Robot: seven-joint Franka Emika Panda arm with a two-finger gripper.
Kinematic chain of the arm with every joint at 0, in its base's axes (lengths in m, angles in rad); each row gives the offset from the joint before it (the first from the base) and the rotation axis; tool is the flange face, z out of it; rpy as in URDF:
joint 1: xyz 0 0 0.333 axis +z
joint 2: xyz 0 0 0 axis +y
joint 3: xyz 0 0 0.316 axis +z
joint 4: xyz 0.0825 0 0 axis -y
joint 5: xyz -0.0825 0 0.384 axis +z
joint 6: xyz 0 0 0 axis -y
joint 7: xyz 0.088 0 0 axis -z
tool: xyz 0 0 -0.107 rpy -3.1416 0 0
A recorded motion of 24 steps. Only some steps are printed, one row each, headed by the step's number.
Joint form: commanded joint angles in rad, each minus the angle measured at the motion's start. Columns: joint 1, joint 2, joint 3, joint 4, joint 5, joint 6, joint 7.
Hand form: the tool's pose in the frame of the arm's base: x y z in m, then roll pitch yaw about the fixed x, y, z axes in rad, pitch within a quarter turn. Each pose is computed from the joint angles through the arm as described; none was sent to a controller.
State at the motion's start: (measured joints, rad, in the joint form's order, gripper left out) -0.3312 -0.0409 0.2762 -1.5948 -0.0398 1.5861 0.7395
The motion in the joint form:
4: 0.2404 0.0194 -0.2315 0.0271 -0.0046 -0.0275 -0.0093
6: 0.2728 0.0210 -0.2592 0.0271 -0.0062 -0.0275 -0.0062
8: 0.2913 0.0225 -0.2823 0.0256 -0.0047 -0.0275 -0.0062
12: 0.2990 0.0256 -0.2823 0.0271 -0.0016 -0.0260 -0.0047
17: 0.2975 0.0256 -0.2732 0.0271 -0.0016 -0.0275 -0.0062
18: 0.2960 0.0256 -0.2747 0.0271 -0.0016 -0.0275 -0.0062
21: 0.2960 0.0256 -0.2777 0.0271 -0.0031 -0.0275 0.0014
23: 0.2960 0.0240 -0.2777 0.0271 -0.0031 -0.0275 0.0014
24: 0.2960 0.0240 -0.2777 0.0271 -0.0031 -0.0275 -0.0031
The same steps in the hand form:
4: 0.5461 -0.0297 0.6368 3.1161 -0.0395 -0.7766
6: 0.5467 -0.0275 0.6360 3.1144 -0.0390 -0.7750
8: 0.5470 -0.0300 0.6344 3.1138 -0.0355 -0.7795
12: 0.5483 -0.0255 0.6335 3.1161 -0.0334 -0.7733
17: 0.5483 -0.0213 0.6334 3.1149 -0.0323 -0.7642
18: 0.5483 -0.0230 0.6334 3.1150 -0.0323 -0.7672
21: 0.5482 -0.0248 0.6334 3.1141 -0.0335 -0.7778
23: 0.5477 -0.0248 0.6343 3.1152 -0.0347 -0.7778
24: 0.5477 -0.0248 0.6343 3.1151 -0.0346 -0.7733

